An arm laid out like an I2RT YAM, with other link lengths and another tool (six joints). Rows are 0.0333 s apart.
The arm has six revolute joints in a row. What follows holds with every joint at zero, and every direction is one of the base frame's. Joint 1 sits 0.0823 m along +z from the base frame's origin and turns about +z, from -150.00 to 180.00 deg. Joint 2 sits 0.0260 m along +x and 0.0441 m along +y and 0.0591 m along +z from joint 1 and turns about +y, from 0.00 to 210.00 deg. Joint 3 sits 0.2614 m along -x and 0.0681 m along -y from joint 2 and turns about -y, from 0.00 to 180.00 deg. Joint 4 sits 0.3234 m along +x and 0.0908 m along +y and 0.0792 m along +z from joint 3 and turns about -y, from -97.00 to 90.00 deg. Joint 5 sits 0.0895 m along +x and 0.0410 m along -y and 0.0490 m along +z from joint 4 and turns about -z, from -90.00 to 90.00 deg. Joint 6 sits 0.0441 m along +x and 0.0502 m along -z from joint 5 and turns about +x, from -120.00 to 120.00 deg. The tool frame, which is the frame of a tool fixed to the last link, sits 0.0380 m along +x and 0.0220 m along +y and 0.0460 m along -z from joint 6; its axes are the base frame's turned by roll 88.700, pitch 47.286 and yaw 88.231 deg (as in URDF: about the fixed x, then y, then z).
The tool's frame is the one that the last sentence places.
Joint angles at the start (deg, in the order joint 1, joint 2, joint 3, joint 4, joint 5, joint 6):
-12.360, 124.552, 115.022, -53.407, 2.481, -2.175
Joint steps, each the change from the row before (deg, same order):
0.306, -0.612, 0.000, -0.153, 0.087, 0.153
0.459, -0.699, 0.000, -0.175, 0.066, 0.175
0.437, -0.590, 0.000, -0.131, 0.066, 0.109
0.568, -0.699, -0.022, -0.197, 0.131, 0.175
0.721, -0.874, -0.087, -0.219, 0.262, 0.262
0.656, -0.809, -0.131, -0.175, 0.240, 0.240
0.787, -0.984, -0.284, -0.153, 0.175, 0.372
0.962, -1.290, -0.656, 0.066, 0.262, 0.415
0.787, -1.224, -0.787, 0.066, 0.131, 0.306
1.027, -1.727, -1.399, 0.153, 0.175, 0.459
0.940, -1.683, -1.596, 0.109, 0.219, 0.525
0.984, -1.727, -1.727, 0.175, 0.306, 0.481
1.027, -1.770, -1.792, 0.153, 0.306, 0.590
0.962, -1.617, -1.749, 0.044, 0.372, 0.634
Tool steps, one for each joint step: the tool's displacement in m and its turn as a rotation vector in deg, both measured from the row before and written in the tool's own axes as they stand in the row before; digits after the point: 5 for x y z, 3 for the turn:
0.00065, 0.00283, -0.00557, -0.349, -0.323, -0.091
0.00152, 0.00396, -0.00648, -0.470, -0.314, -0.197
0.00156, 0.00364, -0.00550, -0.424, -0.268, -0.245
0.00234, 0.00444, -0.00650, -0.444, -0.286, -0.290
0.00312, 0.00534, -0.00783, -0.471, -0.391, -0.327
0.00296, 0.00469, -0.00701, -0.425, -0.343, -0.291
0.00405, 0.00545, -0.00797, -0.562, -0.289, -0.262
0.00540, 0.00609, -0.00886, -0.684, -0.400, -0.350
0.00504, 0.00440, -0.00757, -0.583, -0.213, -0.317
0.00767, 0.00469, -0.00919, -0.647, -0.143, -0.362
0.00812, 0.00313, -0.00778, -0.386, 0.012, -0.244
0.00865, 0.00274, -0.00743, -0.334, -0.017, -0.325
0.00921, 0.00256, -0.00747, -0.325, 0.030, -0.253
0.00919, 0.00157, -0.00631, -0.097, 0.116, -0.178

